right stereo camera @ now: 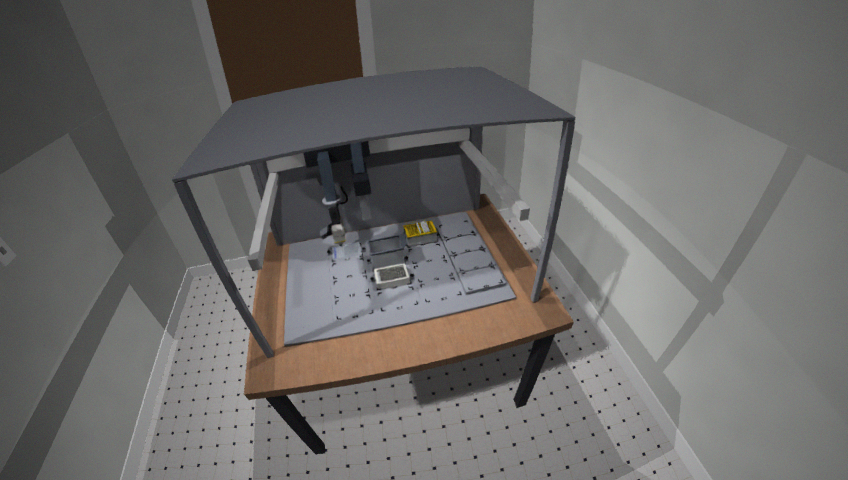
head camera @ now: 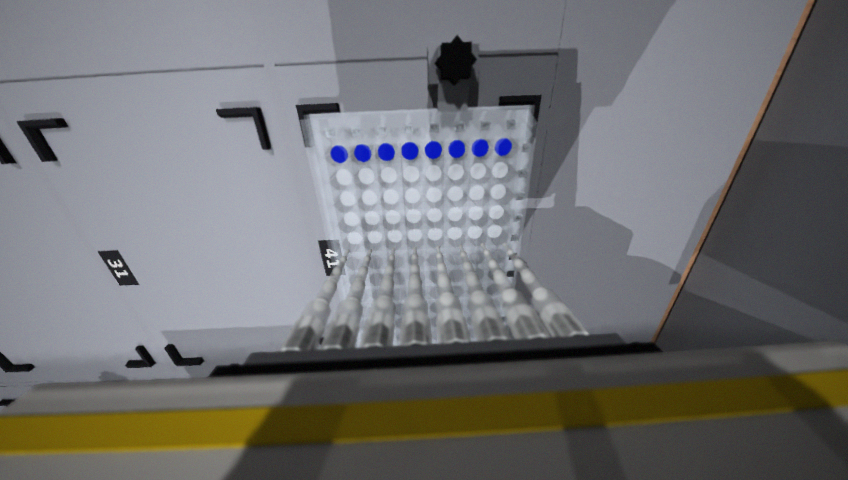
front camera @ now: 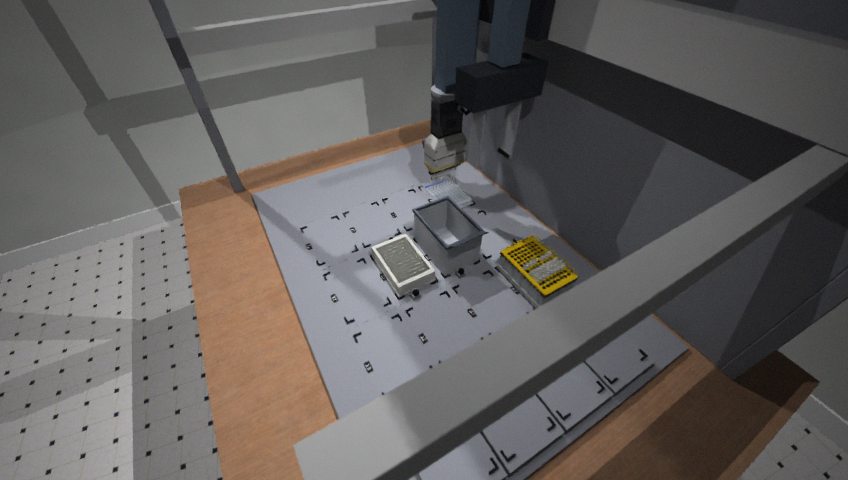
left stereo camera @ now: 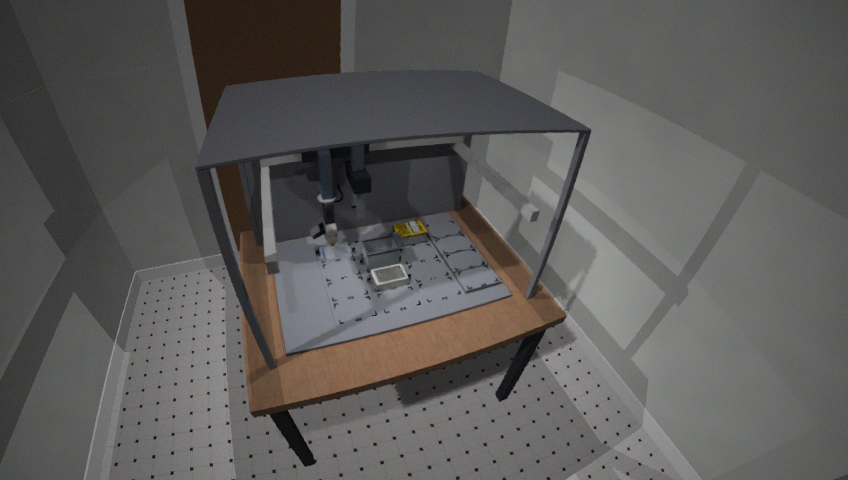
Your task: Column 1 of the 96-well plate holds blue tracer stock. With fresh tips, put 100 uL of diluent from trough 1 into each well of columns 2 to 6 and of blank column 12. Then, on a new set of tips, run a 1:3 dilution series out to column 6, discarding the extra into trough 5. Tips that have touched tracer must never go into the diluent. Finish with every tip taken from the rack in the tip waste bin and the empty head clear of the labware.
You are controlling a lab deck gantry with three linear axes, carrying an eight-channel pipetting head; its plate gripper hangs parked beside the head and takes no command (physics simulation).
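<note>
The pipetting head (front camera: pixel 445 153) (left stereo camera: pixel 330 230) (right stereo camera: pixel 338 233) is over the 96-well plate (front camera: pixel 457 195) (head camera: pixel 326 190). A row of pale tips (head camera: pixel 445 298) is on its channels, with their ends around column 6. Column 1 (head camera: pixel 410 150) is blue; columns 2 to 5 (head camera: pixel 411 195) look white. Columns beyond them are partly hidden by tips and look grey. The trough block (front camera: pixel 416 278) (left stereo camera: pixel 389 283) has a white rim; its liquid levels are unclear. The yellow tip rack (front camera: pixel 553 286) (left stereo camera: pixel 410 229) holds pale tips beside empty holes. My plate gripper (front camera: pixel 489 149) hangs with paddles apart, nothing between.
A grey open bin (front camera: pixel 458 254) (left stereo camera: pixel 383 257) stands between the plate and the tip rack, beside the trough block. A black knob (head camera: pixel 455 59) is beside the plate. A pale rail (front camera: pixel 571 309) crosses the front view, and a dark back wall (front camera: pixel 642 196) stands behind the deck.
</note>
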